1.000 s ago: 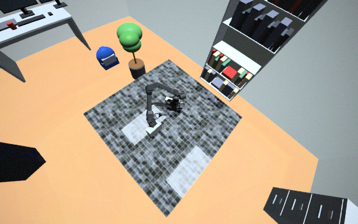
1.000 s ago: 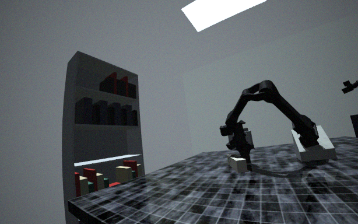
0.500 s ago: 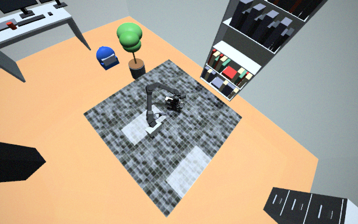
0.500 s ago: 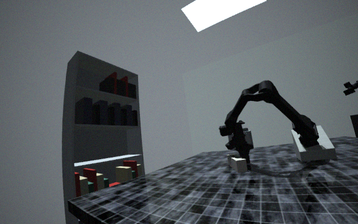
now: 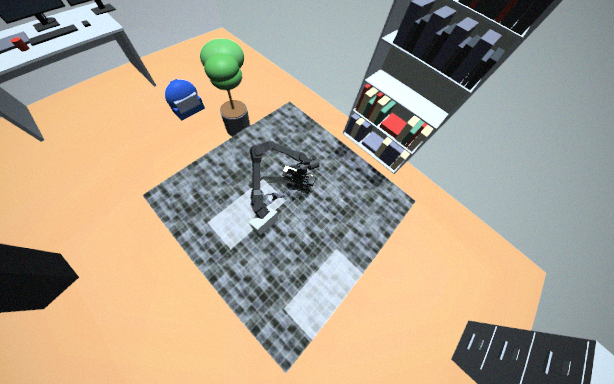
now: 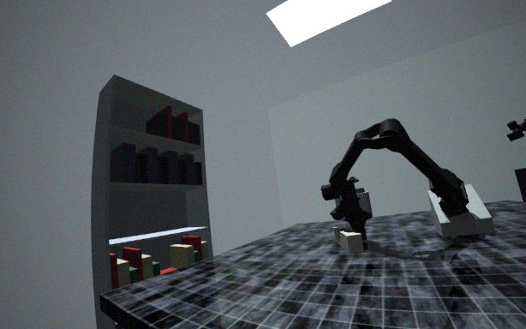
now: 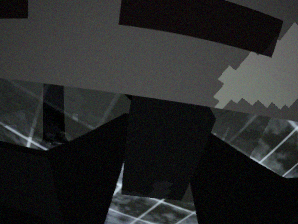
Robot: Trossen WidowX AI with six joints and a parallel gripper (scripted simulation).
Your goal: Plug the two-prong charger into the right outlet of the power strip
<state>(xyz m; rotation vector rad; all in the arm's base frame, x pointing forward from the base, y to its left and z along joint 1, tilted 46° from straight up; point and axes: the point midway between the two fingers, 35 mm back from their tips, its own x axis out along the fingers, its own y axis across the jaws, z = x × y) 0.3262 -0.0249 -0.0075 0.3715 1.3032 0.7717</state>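
Now: the two-prong charger 2 cm ahead of my gripper tip, 1 cm to the left of it and 1 cm above it.
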